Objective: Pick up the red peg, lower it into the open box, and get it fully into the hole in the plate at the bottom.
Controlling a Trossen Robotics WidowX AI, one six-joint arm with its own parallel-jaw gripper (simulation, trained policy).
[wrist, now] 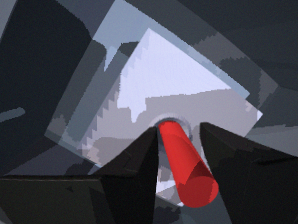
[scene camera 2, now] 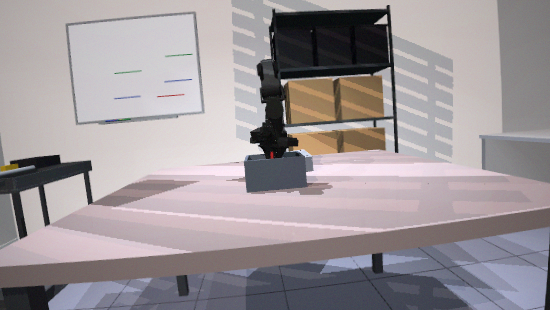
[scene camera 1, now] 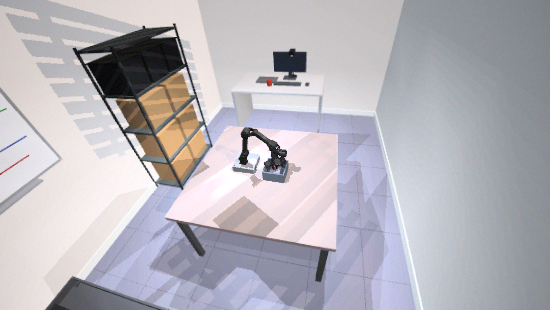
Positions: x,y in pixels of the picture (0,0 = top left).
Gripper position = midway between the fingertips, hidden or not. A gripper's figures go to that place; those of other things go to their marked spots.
Scene:
The gripper [wrist: 178,131] is 10 cm from the lens. A red peg [wrist: 196,186] is 6 cm from the lens. A grey box [wrist: 65,65] is 14 cm from the lens. A pale plate [wrist: 159,82] is 10 cm from the lens. The marked spots on the red peg and the pale plate are 6 cm apart.

